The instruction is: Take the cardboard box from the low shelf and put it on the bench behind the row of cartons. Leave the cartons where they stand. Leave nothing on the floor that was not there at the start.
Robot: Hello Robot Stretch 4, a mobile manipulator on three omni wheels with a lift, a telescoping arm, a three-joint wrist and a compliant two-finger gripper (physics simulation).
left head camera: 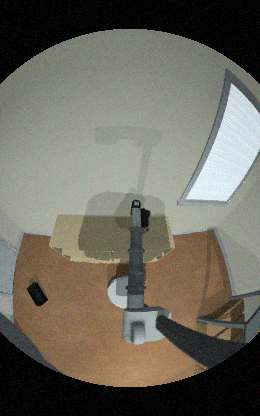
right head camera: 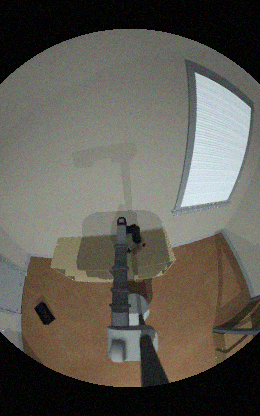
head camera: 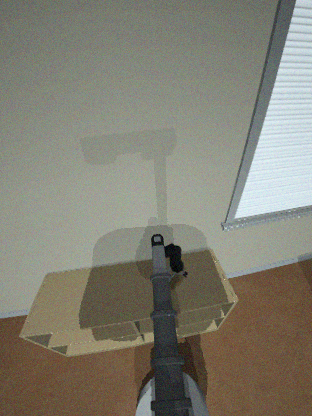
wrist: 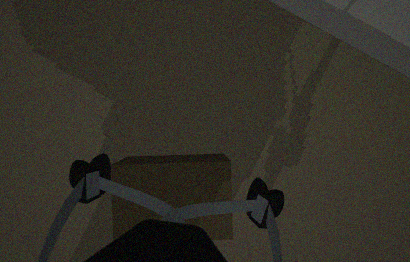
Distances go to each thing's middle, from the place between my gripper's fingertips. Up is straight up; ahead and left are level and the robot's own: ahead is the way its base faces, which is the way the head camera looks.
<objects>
Now: hand 3 cm below the small brown cardboard box (wrist: 179, 180).
</objects>
